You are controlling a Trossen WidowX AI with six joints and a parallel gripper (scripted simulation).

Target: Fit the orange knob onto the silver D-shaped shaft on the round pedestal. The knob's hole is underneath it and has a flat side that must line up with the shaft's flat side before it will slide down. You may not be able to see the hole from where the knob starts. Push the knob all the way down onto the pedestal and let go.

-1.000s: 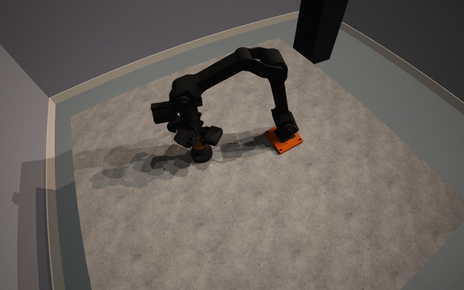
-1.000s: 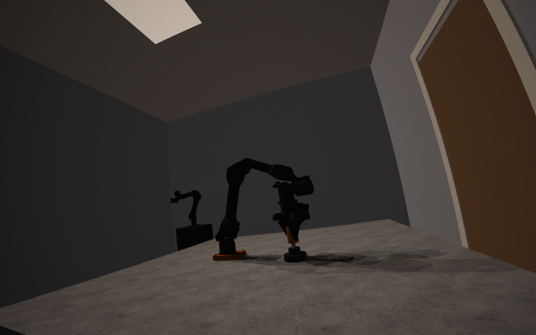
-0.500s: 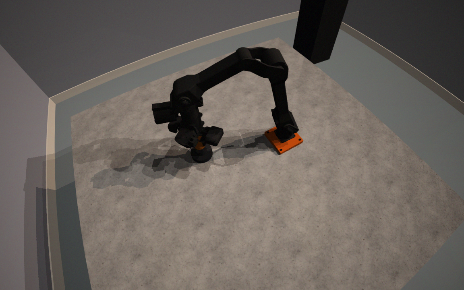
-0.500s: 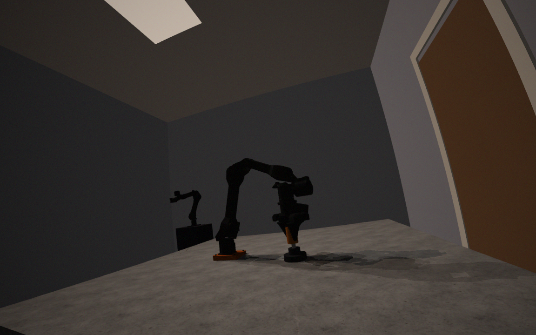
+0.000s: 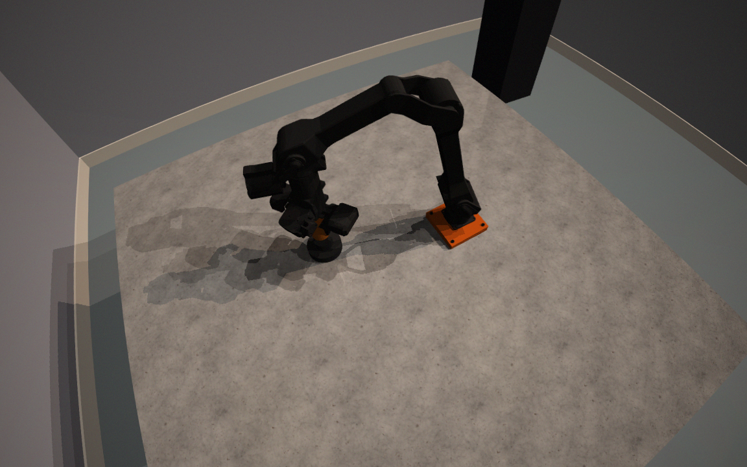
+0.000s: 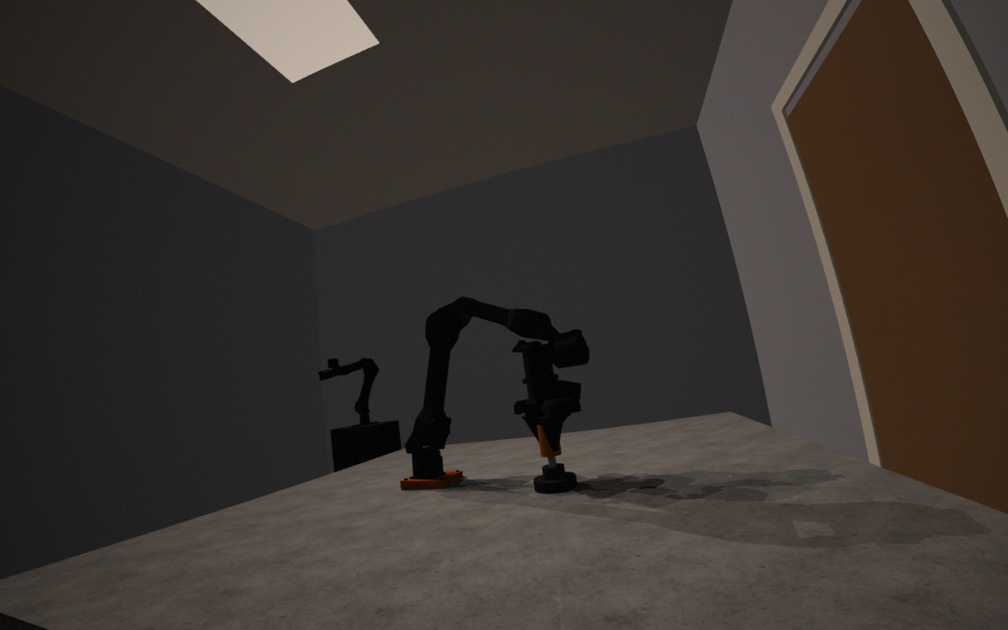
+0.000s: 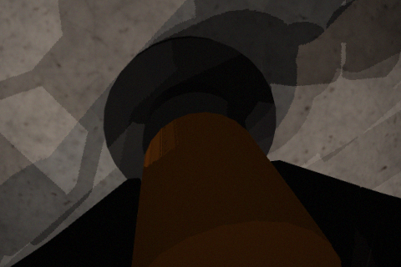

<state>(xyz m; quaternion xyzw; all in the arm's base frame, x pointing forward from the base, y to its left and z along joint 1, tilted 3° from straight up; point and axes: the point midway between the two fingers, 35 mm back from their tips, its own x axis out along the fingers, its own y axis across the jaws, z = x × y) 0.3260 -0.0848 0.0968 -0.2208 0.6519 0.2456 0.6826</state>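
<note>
Right now the orange knob is 3 cm above my gripper tip. Round my gripper tip: round black pedestal 4 cm below.
</note>
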